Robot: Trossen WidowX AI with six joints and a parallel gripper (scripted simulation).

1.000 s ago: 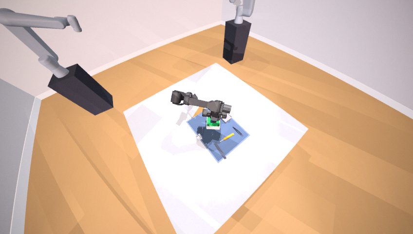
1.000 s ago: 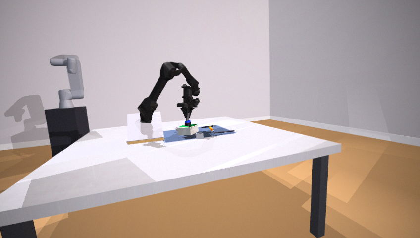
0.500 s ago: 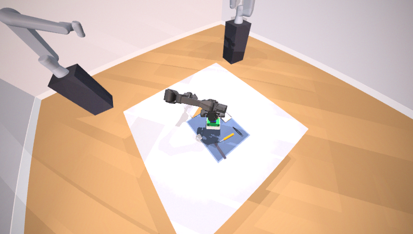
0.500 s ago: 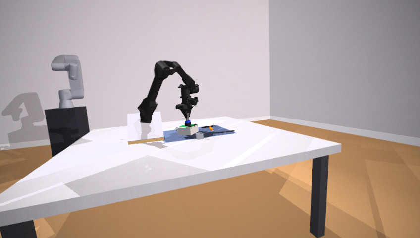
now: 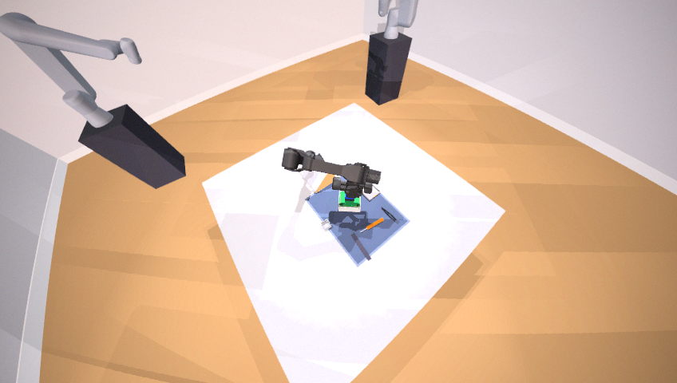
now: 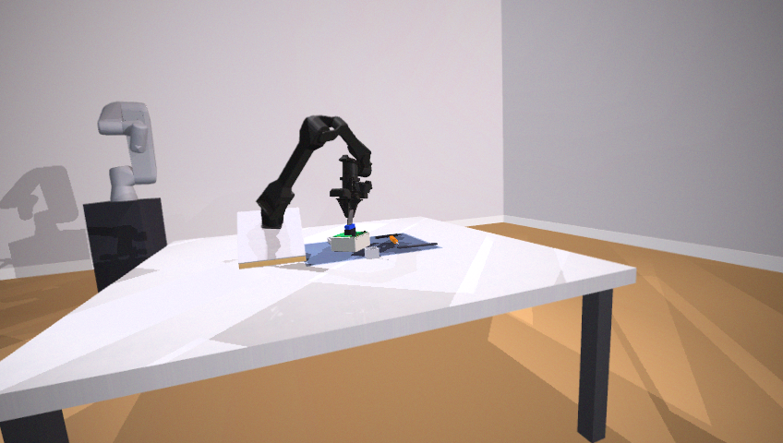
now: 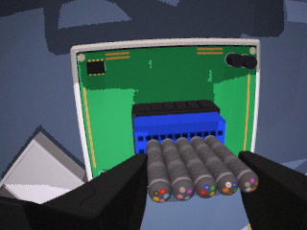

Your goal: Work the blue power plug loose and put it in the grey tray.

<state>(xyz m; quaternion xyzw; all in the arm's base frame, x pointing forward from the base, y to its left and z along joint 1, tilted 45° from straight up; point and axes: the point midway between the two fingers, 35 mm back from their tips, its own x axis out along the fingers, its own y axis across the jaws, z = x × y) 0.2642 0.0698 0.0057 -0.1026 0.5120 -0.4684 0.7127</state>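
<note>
Now: the blue power plug 30 mm below my gripper tip. From my gripper tip the other things lie so: blue mat (110 mm below, 50 mm ahead, 10 mm to the left); dark bar (230 mm ahead, 110 mm below, 70 mm to the right).
</note>
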